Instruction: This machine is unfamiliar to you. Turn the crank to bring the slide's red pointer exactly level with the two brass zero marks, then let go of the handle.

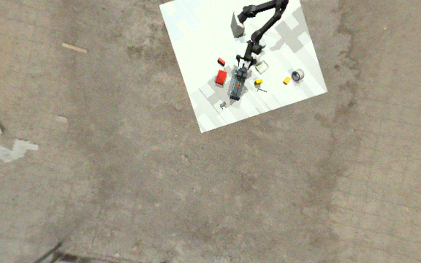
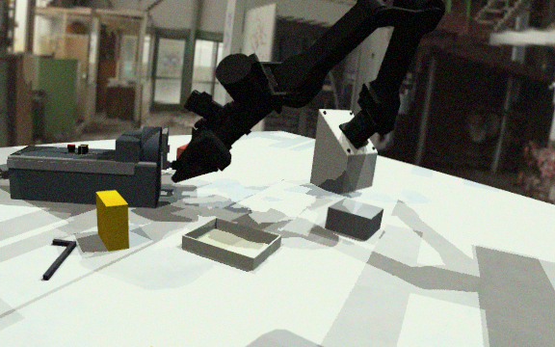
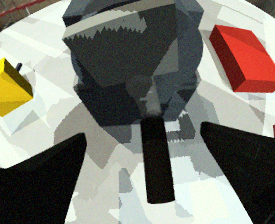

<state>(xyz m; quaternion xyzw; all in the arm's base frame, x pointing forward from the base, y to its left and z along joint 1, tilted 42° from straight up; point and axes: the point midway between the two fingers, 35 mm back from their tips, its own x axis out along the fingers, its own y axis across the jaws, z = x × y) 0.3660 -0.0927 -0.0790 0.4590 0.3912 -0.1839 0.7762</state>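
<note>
The dark crank handle lies 2 cm behind my gripper tip, 1 cm to the left of it and 1 cm above it. From my gripper tip the other things lie so: red pointer 14 cm ahead, 12 cm to the right, 3 cm above; shallow grey tray 19 cm to the left, 5 cm ahead, 4 cm below; yellow block 17 cm ahead, 9 cm to the left, 2 cm below.
</note>
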